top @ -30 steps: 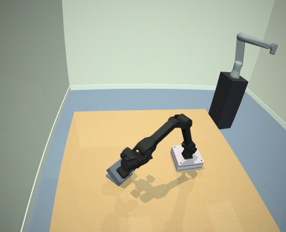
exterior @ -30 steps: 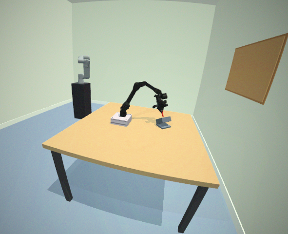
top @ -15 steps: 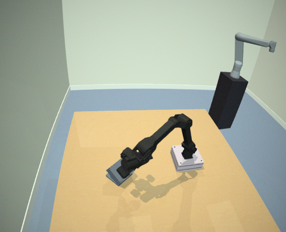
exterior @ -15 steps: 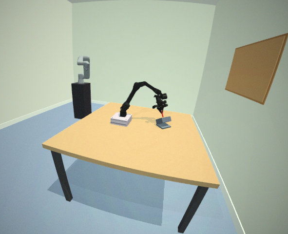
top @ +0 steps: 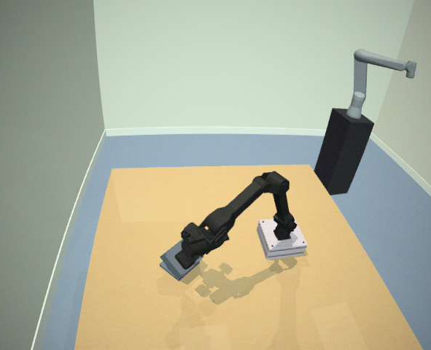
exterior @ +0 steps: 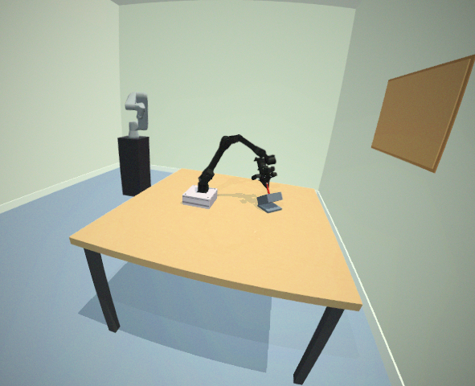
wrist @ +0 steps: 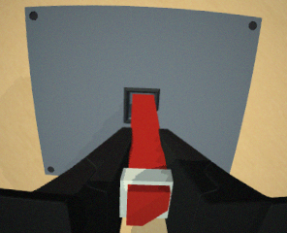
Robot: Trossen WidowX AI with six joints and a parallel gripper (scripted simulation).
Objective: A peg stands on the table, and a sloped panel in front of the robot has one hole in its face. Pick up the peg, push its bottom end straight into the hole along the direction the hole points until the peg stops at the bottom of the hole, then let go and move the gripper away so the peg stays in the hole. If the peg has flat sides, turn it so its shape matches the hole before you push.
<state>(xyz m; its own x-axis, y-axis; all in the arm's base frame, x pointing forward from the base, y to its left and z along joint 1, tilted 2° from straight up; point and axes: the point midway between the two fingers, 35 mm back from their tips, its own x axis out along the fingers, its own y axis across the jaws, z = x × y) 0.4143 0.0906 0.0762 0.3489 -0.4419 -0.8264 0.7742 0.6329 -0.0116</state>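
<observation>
Right now the grey sloped panel is 2 cm ahead of my gripper tip, 3 cm to the right of it and 6 cm below it. From my gripper tip the other things lie so: red peg (1 cm behind, 1 cm to the left, 1 cm above).
</observation>
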